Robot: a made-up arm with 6 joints. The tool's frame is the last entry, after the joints. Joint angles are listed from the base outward. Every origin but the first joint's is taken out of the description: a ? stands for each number. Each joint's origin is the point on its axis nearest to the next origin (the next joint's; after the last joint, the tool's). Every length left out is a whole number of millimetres.
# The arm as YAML. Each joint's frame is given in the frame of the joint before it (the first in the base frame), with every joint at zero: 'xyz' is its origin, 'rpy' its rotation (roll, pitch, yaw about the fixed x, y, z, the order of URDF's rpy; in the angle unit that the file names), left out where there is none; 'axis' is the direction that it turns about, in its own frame. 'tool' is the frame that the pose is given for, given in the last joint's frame.
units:
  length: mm
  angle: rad
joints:
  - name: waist
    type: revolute
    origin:
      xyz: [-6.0, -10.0, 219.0]
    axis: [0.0, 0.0, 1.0]
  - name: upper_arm
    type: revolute
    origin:
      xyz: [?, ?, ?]
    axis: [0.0, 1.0, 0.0]
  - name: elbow
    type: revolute
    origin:
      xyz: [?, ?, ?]
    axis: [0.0, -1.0, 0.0]
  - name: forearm
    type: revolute
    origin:
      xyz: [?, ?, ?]
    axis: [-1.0, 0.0, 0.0]
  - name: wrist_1
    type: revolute
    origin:
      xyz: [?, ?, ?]
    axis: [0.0, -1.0, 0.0]
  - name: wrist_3
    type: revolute
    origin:
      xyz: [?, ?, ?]
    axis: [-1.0, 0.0, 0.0]
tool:
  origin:
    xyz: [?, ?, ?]
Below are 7 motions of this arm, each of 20 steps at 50 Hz.
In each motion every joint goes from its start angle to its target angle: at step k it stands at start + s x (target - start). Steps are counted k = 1, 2, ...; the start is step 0. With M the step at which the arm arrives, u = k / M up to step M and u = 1 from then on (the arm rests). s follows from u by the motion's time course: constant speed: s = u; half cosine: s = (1 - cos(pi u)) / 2; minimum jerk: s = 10 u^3 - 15 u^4 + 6 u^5.
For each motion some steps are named. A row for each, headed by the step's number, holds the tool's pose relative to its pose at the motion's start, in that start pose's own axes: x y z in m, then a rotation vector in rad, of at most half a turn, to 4 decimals.
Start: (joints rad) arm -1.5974 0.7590 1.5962 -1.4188 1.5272 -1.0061
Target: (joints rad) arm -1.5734 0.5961 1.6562 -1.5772 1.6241 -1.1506
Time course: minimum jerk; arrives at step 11
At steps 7, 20:
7: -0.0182 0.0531 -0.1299 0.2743 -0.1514 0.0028
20: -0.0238 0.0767 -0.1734 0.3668 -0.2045 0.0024

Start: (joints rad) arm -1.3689 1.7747 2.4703 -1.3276 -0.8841 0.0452
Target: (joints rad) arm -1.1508 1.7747 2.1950 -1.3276 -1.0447 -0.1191
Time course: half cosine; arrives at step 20
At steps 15, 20:
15: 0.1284 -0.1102 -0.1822 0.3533 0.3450 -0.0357
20: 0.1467 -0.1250 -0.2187 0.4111 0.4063 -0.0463

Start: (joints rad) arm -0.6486 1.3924 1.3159 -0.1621 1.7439 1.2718
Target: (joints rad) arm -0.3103 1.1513 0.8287 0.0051 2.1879 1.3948
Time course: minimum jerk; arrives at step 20
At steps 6, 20:
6: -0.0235 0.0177 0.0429 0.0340 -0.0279 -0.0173
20: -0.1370 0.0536 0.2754 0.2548 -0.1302 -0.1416

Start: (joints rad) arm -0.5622 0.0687 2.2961 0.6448 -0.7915 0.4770
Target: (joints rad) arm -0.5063 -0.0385 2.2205 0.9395 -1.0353 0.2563
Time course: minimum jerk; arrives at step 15
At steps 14, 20:
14: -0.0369 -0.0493 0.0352 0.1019 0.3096 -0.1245
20: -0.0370 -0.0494 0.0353 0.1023 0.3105 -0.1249

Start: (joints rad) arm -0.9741 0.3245 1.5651 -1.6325 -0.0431 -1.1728
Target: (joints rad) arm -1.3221 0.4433 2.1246 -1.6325 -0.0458 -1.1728
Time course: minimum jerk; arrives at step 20
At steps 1, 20:
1: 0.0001 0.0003 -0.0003 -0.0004 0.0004 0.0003
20: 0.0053 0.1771 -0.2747 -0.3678 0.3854 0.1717

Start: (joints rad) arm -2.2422 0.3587 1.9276 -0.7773 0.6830 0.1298
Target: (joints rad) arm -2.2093 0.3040 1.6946 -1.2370 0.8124 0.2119
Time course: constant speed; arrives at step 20
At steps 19, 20:
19: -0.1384 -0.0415 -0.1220 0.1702 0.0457 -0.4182
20: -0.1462 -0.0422 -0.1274 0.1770 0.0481 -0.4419

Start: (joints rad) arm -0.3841 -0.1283 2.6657 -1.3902 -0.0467 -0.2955
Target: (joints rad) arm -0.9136 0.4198 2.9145 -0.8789 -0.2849 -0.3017
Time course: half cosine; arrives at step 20
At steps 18, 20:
18: -0.1260 -0.1577 -0.1238 -0.7144 0.6763 -0.4077
20: -0.1294 -0.1601 -0.1255 -0.7339 0.6930 -0.4170

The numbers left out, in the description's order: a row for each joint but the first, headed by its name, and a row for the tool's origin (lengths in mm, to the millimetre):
upper_arm: 12.0 9.0 0.0
elbow: 10.0 0.0 203.0
forearm: 711.0 0.0 21.0
wrist_1: 0.0 -220.0 14.0
wrist_3: -12.0 0.0 28.0
tool: 0.0 13.0 3.0

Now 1 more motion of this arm.
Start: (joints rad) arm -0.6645 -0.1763 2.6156 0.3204 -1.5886 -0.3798
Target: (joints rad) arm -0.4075 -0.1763 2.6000 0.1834 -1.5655 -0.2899
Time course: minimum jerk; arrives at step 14
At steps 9, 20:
9: 0.0905 -0.1334 0.0041 0.1030 0.0980 0.1473
20: 0.1211 -0.1752 -0.0016 0.1388 0.1240 0.1976

